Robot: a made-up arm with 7 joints.
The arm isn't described. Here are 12 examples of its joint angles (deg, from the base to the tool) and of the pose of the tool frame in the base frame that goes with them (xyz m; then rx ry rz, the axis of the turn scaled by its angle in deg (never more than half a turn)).
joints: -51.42 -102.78 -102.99 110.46 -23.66 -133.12 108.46
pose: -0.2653 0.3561 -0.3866 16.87 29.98 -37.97
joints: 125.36 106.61 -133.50 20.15 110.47 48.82 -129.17
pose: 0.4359 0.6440 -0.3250 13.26 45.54 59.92
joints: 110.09 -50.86 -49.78 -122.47 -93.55 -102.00 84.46
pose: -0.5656 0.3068 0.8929 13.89 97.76 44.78
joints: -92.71 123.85 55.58 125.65 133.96 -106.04 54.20
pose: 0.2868 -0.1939 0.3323 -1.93 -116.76 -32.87
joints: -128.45 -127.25 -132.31 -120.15 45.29 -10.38 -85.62
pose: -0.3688 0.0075 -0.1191 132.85 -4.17 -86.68
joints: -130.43 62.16 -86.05 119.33 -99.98 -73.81 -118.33
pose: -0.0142 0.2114 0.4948 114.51 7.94 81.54
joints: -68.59 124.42 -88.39 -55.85 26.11 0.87 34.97
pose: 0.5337 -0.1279 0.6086 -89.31 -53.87 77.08
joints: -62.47 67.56 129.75 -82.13 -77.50 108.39 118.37
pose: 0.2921 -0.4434 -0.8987 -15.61 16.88 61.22
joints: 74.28 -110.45 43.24 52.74 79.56 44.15 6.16
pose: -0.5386 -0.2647 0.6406 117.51 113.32 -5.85
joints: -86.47 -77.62 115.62 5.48 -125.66 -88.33 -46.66
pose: -0.5243 -0.5025 -0.4877 -25.84 88.89 -91.72
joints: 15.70 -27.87 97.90 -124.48 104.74 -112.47 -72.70
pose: -0.3124 -0.2066 0.1408 19.11 96.52 -52.64
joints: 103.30 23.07 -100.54 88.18 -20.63 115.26 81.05
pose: -0.7307 0.1104 0.6471 2.58 99.69 13.74
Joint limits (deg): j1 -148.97..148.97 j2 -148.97..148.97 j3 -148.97..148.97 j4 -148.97..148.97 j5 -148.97..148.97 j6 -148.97..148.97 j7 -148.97..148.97
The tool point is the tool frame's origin. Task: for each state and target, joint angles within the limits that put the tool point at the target. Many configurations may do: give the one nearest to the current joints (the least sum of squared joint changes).
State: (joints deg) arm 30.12 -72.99 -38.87 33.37 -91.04 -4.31 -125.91
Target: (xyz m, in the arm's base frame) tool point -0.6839 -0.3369 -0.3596
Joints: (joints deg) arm 2.05 -104.29 -56.42 30.16 -94.02 14.39 -137.84
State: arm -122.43 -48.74 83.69 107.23 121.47 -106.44 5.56
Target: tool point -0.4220 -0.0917 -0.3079
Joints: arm -114.40 -75.29 87.78 103.21 120.30 -105.32 24.68
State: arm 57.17 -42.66 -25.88 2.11 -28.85 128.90 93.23
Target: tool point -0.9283 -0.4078 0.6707
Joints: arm 82.18 -53.29 -43.78 20.37 -31.65 104.42 56.71
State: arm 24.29 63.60 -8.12 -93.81 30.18 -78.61 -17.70
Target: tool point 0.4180 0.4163 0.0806
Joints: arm 39.56 85.77 -15.16 -94.21 27.94 -85.02 -14.96
